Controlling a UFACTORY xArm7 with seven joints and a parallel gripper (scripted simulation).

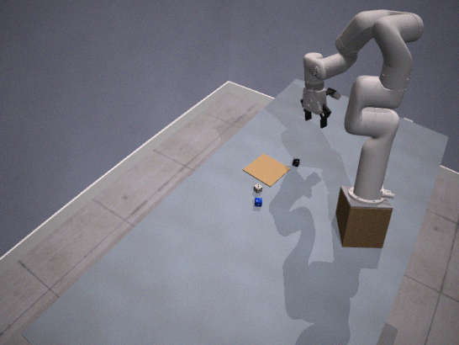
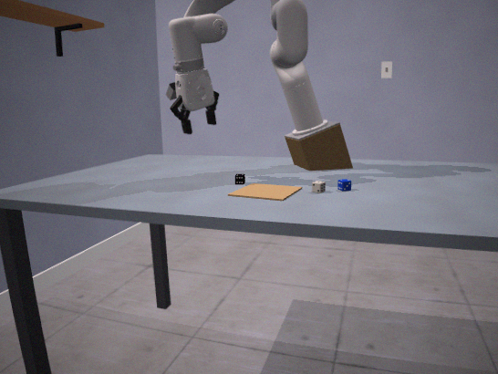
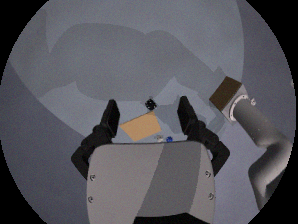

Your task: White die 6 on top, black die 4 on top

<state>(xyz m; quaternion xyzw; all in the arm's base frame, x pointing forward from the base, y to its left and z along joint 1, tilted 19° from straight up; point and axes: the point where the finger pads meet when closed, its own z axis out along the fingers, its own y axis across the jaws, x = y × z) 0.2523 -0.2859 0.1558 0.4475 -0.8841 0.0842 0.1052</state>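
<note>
The black die lies 150 mm below my hand, 120 mm to the left of it and 30 mm ahead of it. From my hand the other things lie so: blue die: 390 mm to the left, 150 mm below, 110 mm ahead; white die: 320 mm to the left, 150 mm below, 130 mm ahead; mat: 190 mm to the left, 160 mm below, 140 mm ahead.
</note>
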